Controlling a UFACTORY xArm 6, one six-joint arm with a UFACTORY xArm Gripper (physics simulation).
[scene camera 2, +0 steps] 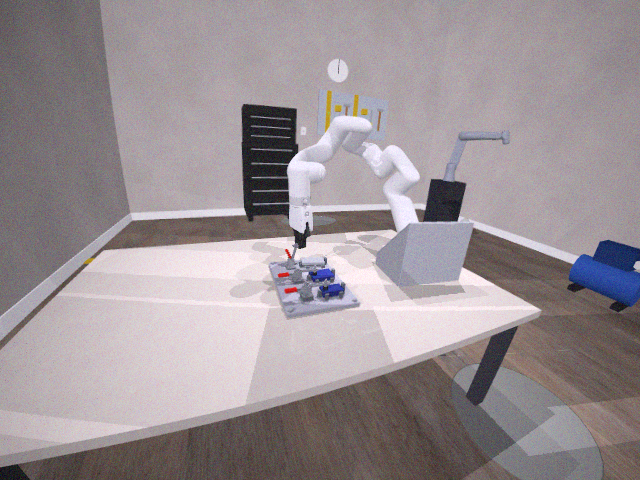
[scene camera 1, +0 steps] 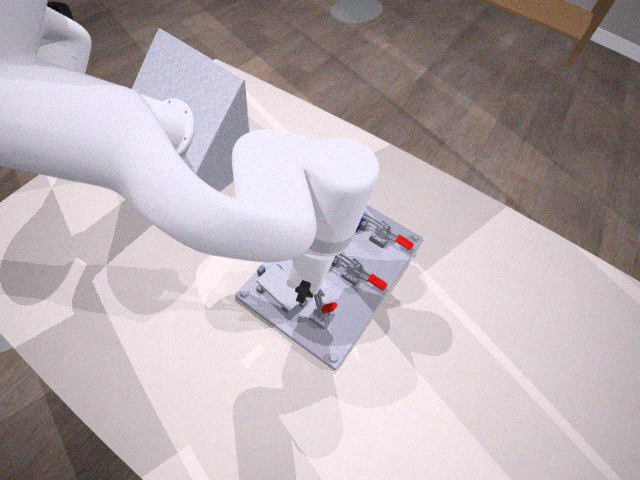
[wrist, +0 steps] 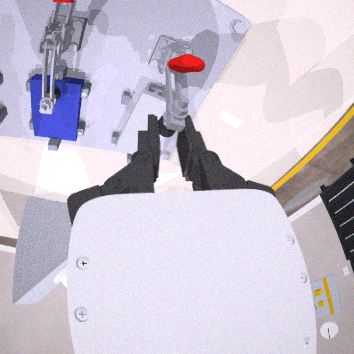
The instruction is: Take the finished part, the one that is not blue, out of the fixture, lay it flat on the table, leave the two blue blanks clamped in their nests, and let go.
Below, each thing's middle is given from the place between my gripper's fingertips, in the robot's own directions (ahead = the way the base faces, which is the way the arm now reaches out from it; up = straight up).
The clamp arm [wrist: 172,119] is 20 mm below my hand and 20 mm ahead of it. Round my hand: fixture plate [scene camera 1: 356,304]: 110 mm to the left, 90 mm below, 10 mm behind; then finished part [scene camera 1: 274,280]: 70 mm below, 50 mm behind.
